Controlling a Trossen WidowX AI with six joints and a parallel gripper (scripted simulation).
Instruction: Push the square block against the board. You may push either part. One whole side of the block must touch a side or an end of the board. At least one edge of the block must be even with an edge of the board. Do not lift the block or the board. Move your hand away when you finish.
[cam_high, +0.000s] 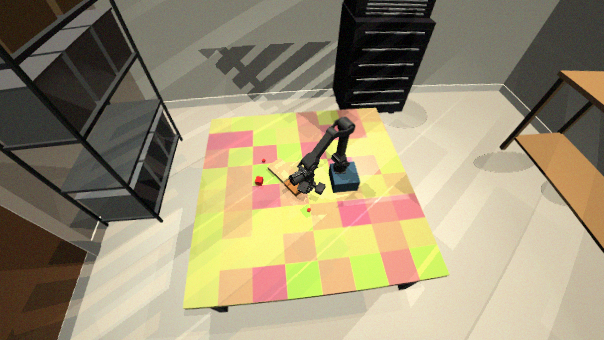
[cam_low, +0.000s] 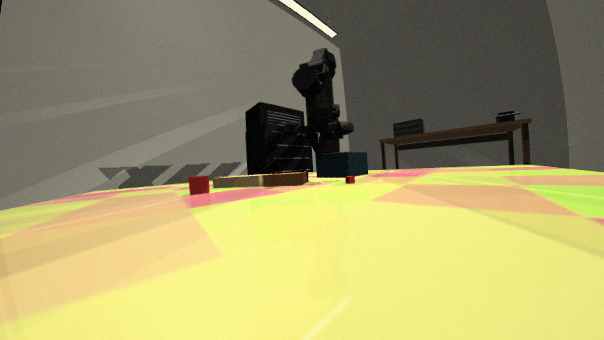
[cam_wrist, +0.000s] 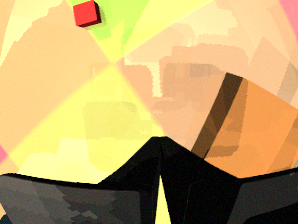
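Now: the orange square block 80 mm to the right of my gripper tip, 60 mm ahead of it and 50 mm below it. Round my gripper tip: tan board (190 mm to the right, 140 mm ahead, 50 mm below); red cube (280 mm ahead, 120 mm to the right, 40 mm below).
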